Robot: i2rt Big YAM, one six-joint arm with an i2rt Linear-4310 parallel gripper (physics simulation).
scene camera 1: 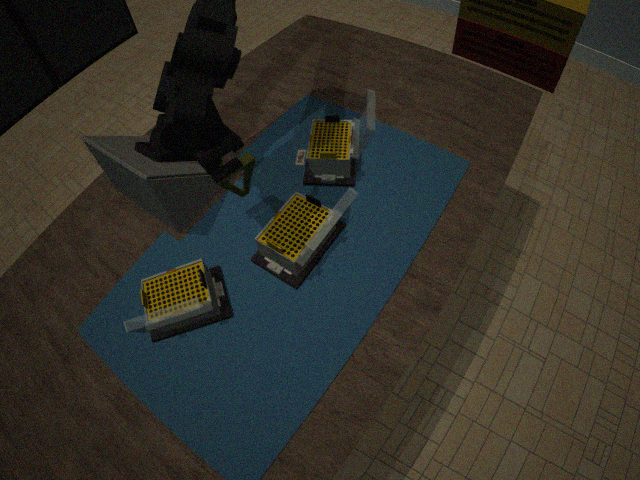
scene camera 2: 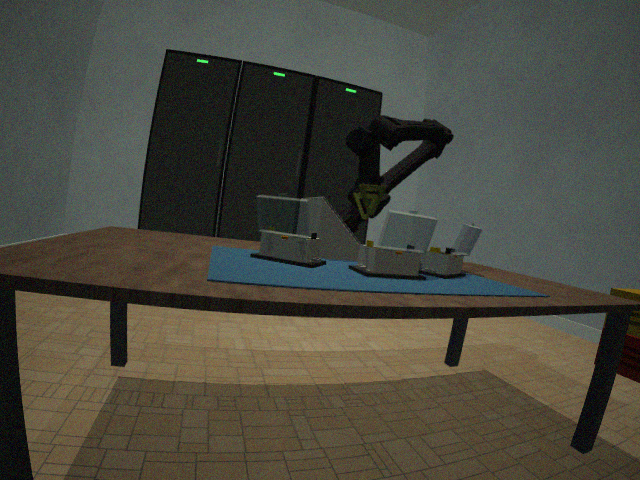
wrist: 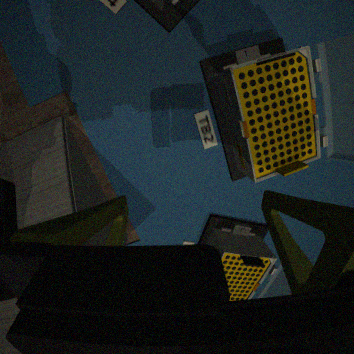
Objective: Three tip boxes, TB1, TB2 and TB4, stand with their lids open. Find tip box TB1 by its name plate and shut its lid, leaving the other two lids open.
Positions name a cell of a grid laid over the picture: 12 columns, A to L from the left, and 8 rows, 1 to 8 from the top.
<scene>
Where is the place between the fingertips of my gripper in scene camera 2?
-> G4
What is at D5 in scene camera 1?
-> A tip box TB1.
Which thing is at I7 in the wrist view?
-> A tip box TB1.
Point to a tip box TB2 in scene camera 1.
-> At F4
</scene>
